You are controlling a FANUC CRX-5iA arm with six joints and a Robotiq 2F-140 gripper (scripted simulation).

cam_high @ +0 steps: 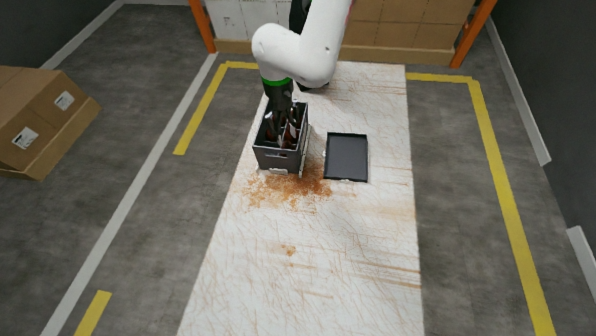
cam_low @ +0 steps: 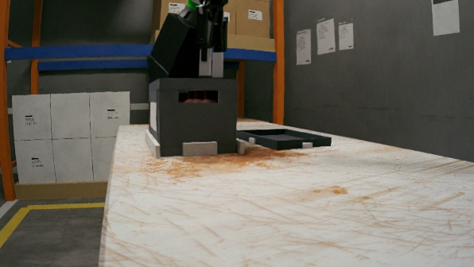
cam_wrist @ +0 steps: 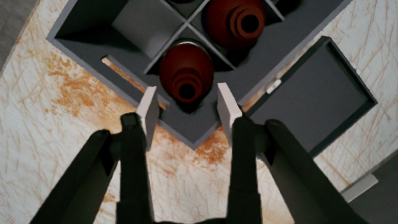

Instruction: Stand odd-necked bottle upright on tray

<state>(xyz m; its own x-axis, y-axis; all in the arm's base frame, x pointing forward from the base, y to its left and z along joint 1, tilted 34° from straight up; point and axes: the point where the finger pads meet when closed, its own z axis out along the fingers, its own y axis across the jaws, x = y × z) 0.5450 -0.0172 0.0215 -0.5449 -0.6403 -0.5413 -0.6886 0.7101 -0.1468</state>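
Right now the grey crate is 9 cm behind my hand, 5 cm to the right of it and 13 cm below it. Also, from my hand: dark tray (10 cm behind, 24 cm to the left, 20 cm below).
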